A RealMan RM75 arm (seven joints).
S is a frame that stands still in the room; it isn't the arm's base.
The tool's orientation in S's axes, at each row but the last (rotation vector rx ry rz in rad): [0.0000, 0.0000, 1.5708]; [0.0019, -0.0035, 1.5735]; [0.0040, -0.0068, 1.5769]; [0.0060, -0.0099, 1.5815]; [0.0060, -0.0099, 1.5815]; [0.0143, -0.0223, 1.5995]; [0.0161, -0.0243, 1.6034]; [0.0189, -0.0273, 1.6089]
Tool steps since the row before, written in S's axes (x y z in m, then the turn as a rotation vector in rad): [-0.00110, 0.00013, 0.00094, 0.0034, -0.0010, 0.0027]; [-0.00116, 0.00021, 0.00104, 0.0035, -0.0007, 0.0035]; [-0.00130, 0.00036, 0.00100, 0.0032, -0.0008, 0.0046]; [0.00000, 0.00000, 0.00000, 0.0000, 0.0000, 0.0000]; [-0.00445, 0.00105, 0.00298, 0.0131, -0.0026, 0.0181]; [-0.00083, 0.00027, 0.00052, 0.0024, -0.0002, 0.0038]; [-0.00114, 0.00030, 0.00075, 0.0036, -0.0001, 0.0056]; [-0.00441, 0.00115, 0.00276, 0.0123, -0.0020, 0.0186]
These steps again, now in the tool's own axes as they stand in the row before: [0.00013, 0.00110, 0.00094, -0.0010, -0.0034, 0.0027]; [0.00022, 0.00116, 0.00104, -0.0007, -0.0035, 0.0035]; [0.00037, 0.00130, 0.00100, -0.0008, -0.0032, 0.0046]; [0.00000, 0.00000, 0.00000, 0.0000, 0.0000, 0.0000]; [0.00113, 0.00443, 0.00298, -0.0026, -0.0131, 0.0181]; [0.00031, 0.00082, 0.00052, -0.0002, -0.0024, 0.0038]; [0.00036, 0.00113, 0.00075, -0.0001, -0.0036, 0.0056]; [0.00140, 0.00435, 0.00275, -0.0019, -0.0123, 0.0186]
